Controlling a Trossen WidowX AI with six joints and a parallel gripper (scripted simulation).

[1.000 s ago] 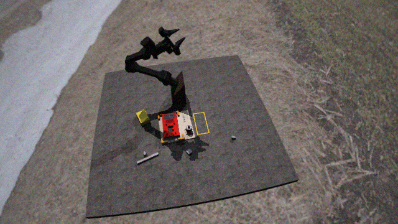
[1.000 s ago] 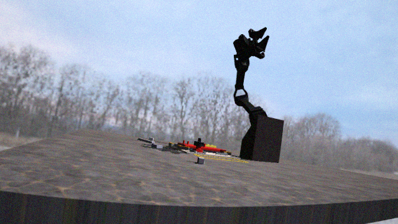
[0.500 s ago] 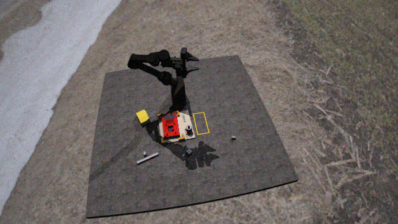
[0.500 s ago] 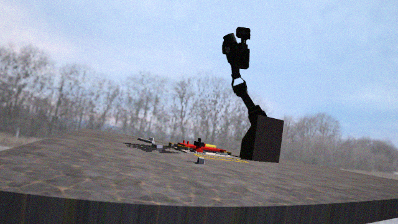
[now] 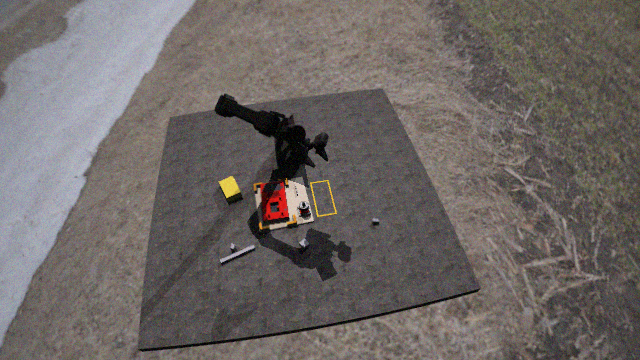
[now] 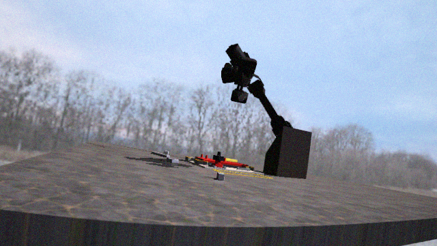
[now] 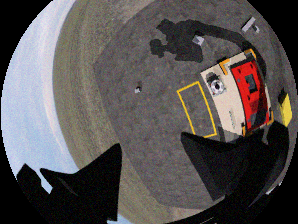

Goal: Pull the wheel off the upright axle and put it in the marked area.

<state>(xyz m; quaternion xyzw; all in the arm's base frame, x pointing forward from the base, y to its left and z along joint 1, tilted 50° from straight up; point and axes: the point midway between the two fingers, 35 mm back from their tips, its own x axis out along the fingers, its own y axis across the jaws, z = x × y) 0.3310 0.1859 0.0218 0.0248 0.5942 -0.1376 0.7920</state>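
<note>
Now: gripper tip 2 cm short of the black wheel, 8 cm to the left of it and 23 cm above it. Round my gripper tip: yellow block (15 cm behind, 40 cm to the right, 25 cm below); grey bar (18 cm ahead, 37 cm to the right, 26 cm below).
</note>
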